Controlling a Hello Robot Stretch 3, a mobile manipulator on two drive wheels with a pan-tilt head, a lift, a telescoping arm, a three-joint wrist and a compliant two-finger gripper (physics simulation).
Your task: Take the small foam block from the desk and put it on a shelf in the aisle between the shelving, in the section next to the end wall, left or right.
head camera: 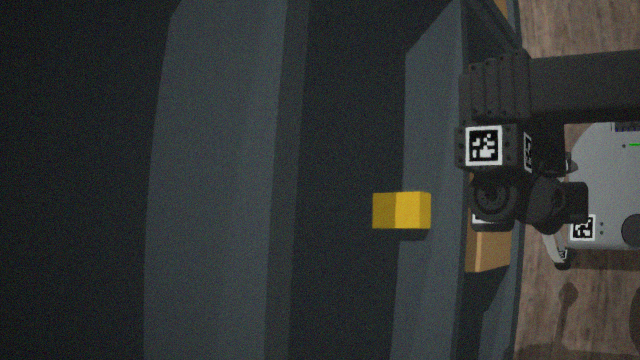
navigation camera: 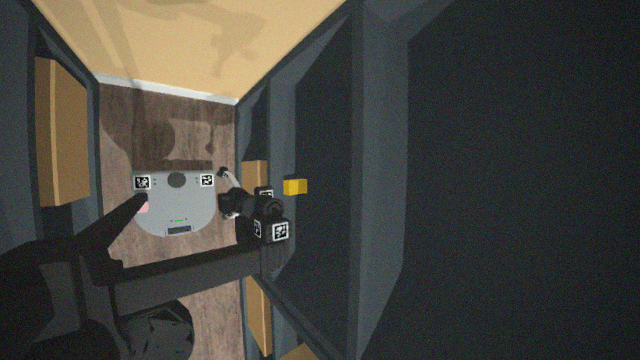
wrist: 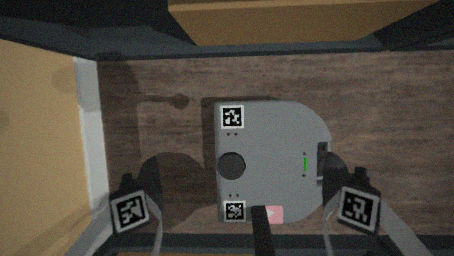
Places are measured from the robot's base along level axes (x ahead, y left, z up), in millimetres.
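Pixels of known places: gripper, fingertip midpoint: [navigation camera: 222, 192]; robot's base at its link origin: [head camera: 635, 229] [navigation camera: 176, 179].
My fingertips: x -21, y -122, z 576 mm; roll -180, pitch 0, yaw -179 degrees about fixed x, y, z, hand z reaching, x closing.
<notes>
Ahead of a thing's pixels: the offset from my fingertips to its top centre. "*": to the spot under its first point. Level surfaces: height alone.
The small yellow foam block {1 mm ahead, 290 mm right, 3 mm up} [head camera: 402, 210] [navigation camera: 295, 186] rests on a dark grey shelf {42 mm down} [head camera: 430, 290] [navigation camera: 282, 125], near its front edge. This shelf is in the section next to the end wall [navigation camera: 200, 40] [wrist: 40, 140], on the right side in the navigation view. My gripper [head camera: 566, 212] [navigation camera: 225, 194] [wrist: 240, 174] is open and empty. It is outside the shelf, over the aisle, apart from the block, with its fingers pointing back toward the robot's base. The block does not show in the wrist view. The desk does not show in these views.
The retracted arm [head camera: 590, 85] [navigation camera: 185, 265] crosses the aisle beside the gripper. The robot's grey base [head camera: 605, 185] [navigation camera: 175, 205] [wrist: 275, 150] stands on the wood floor. Brown boxes sit on lower shelves on the near side {* 75 mm ahead, 207 mm right, 318 mm down} [head camera: 492, 250] [navigation camera: 255, 172] and opposite side [navigation camera: 70, 135] [wrist: 300, 25].
</notes>
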